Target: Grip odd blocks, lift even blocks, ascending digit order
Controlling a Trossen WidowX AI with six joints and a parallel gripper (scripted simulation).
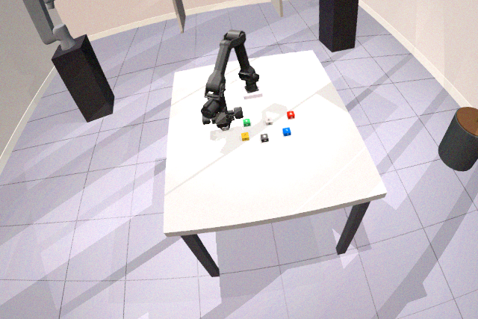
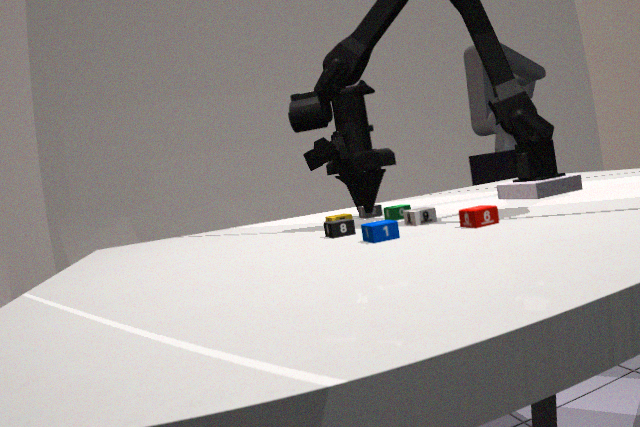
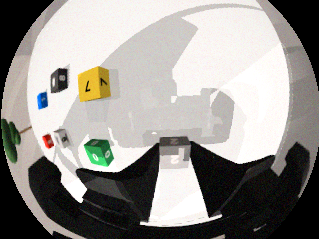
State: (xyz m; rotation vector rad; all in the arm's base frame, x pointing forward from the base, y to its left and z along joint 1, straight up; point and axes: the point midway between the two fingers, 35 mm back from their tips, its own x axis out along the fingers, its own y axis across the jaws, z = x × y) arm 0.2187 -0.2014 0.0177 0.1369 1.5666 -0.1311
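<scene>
Now: gripper tip 10 mm past the grey block. Also, from my gripper tip: black block: 130 mm ahead, 150 mm to the left; then green block: 100 mm to the left; then yellow block: 90 mm ahead, 70 mm to the left.
</scene>
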